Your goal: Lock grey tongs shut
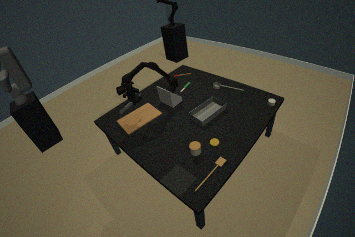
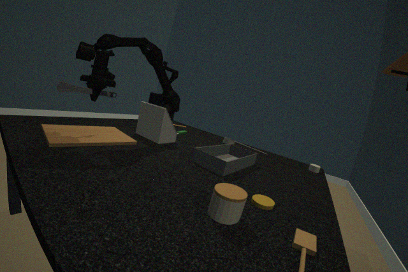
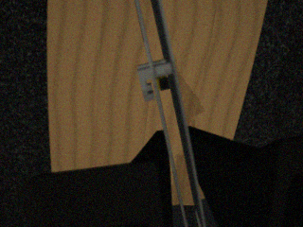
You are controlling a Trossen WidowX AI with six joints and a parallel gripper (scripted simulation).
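My gripper tip is now 15 cm above the wooden board. The rest, counted from my gripper tip: yellow disc: 70 cm ahead, 21 cm to the left, 15 cm below; roasting tin: 44 cm ahead, 43 cm to the left, 13 cm below.
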